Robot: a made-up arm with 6 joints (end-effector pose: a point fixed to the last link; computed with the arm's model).
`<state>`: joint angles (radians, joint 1 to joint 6).
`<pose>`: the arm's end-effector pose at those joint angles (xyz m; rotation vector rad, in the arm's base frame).
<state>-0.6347 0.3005 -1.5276 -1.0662 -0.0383 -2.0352</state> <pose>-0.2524 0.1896 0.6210 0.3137 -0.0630 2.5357</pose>
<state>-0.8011 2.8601 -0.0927 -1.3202 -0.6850 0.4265</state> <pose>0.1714 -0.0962 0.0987 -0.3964 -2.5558 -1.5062</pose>
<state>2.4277 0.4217 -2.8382 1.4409 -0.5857 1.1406</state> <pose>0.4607 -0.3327 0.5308 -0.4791 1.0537 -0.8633</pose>
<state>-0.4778 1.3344 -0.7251 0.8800 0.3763 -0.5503</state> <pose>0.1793 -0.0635 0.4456 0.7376 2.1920 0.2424</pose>
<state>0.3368 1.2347 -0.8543 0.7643 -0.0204 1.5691</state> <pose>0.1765 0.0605 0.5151 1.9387 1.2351 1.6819</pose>
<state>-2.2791 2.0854 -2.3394 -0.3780 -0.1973 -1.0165</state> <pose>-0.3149 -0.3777 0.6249 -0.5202 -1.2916 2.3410</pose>
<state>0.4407 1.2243 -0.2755 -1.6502 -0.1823 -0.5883</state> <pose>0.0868 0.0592 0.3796 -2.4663 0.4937 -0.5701</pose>
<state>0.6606 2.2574 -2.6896 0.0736 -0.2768 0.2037</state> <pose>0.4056 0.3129 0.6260 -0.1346 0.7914 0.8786</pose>
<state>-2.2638 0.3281 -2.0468 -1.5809 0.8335 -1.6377</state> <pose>0.2264 0.3790 0.5949 -0.8700 -0.1829 0.8472</pose>
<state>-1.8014 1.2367 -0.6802 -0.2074 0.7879 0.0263</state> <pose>-0.0402 -0.1125 0.4237 2.2799 1.9941 -0.5336</pose>
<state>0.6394 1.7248 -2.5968 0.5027 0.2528 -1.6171</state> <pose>0.2142 0.1731 0.7886 -0.7215 0.4439 -0.4089</pose>
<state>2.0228 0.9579 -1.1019 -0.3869 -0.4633 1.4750</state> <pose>-0.0395 0.0460 0.6536 0.7898 -1.1032 -2.7445</pose>
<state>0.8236 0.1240 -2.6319 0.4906 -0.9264 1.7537</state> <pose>-0.4078 -0.4910 0.3387 1.1081 2.1292 -1.7635</pose>
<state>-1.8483 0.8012 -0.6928 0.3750 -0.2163 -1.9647</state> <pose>-0.0157 -0.0290 0.5355 -0.3175 -1.8224 2.1788</pose>
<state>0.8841 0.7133 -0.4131 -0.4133 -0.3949 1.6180</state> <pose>-0.0091 0.0112 0.4754 0.1440 1.7026 1.7922</pose>
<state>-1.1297 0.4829 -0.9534 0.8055 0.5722 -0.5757</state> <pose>-0.0106 0.1066 0.5370 0.5799 1.3450 -0.5202</pose>
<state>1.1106 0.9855 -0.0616 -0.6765 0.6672 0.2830</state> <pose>0.0199 -0.0401 0.3377 -1.7452 2.1731 -0.4106</pose>
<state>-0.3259 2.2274 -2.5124 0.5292 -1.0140 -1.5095</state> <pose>0.4365 -0.1890 0.6264 0.3246 0.4591 -1.5556</pose>
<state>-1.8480 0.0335 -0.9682 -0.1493 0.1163 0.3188</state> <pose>0.0702 0.2526 0.4844 0.6417 0.3816 -1.6148</pose>
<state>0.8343 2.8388 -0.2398 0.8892 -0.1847 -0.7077</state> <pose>0.1412 0.1363 0.0653 0.8518 -2.2499 0.6580</pose>
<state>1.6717 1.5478 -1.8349 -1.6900 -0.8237 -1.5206</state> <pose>-0.0937 0.2626 0.6803 -0.2400 -1.4284 -0.7798</pose>
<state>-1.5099 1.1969 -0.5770 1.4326 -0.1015 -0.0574</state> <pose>-0.0001 -0.1490 0.4504 2.0817 0.2076 -0.1871</pose>
